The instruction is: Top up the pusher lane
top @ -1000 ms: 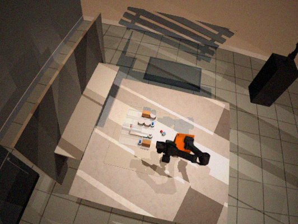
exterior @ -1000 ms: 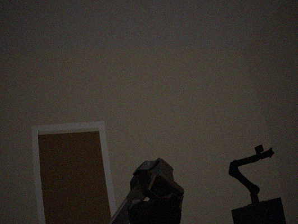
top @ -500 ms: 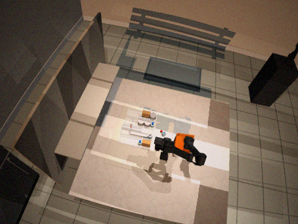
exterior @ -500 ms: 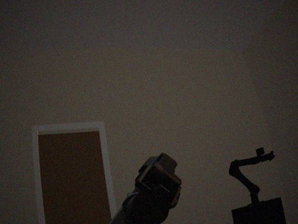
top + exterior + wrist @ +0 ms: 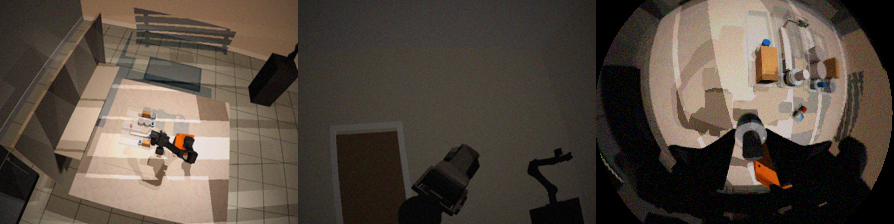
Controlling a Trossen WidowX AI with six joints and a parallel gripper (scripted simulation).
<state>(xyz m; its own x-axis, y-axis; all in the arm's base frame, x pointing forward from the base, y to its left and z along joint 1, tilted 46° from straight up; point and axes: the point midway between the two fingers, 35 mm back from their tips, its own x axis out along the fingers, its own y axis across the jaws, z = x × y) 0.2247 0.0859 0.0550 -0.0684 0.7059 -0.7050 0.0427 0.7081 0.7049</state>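
My gripper tip is now 250 mm short of the clear lane rack, 150 mm to the left of it and 100 mm above it. Also, from my gripper tip: pale bench 610 mm ahead, 130 mm to the right, 250 mm above.
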